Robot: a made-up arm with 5 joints. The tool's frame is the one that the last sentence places.
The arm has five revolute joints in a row. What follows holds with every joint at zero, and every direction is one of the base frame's. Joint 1 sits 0.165 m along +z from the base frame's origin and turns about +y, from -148.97 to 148.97 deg. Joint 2 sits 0.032 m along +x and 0.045 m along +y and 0.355 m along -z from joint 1 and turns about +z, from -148.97 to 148.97 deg. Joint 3 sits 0.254 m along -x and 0.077 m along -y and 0.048 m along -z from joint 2 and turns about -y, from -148.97 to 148.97 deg. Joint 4 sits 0.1 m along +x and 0.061 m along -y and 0.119 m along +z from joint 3 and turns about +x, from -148.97 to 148.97 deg. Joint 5 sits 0.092 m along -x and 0.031 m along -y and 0.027 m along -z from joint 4 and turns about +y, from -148.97 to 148.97 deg. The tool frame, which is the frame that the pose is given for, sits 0.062 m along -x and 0.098 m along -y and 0.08 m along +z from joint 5; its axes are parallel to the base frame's.
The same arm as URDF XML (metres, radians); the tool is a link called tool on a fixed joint. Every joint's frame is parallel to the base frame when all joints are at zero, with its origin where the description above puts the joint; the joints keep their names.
<robot name="arm">
<joint name="tool_fixed" type="fixed"><parent link="link5"/><child link="tool"/><origin xyz="-0.062 -0.098 0.08"/></joint>
<joint name="joint 5" type="revolute"><parent link="link4"/><child link="link5"/><origin xyz="-0.092 -0.031 -0.027"/><axis xyz="0 1 0"/><limit lower="-2.6" upper="2.6"/></joint>
<joint name="joint 4" type="revolute"><parent link="link3"/><child link="link4"/><origin xyz="0.1 -0.061 0.119"/><axis xyz="1 0 0"/><limit lower="-2.6" upper="2.6"/></joint>
<joint name="joint 3" type="revolute"><parent link="link2"/><child link="link3"/><origin xyz="-0.254 -0.077 -0.048"/><axis xyz="0 -1 0"/><limit lower="-2.6" upper="2.6"/></joint>
<joint name="joint 2" type="revolute"><parent link="link1"/><child link="link2"/><origin xyz="0.032 0.045 -0.355"/><axis xyz="0 0 1"/><limit lower="-2.6" upper="2.6"/></joint>
<joint name="joint 1" type="revolute"><parent link="base"/><child link="link1"/><origin xyz="0 0 0.165"/><axis xyz="0 1 0"/><limit lower="-2.6" upper="2.6"/></joint>
<link name="base"/>
<link name="link1"/>
<link name="link2"/>
<link name="link3"/>
<link name="link4"/>
<link name="link5"/>
<link name="tool"/>
</robot>

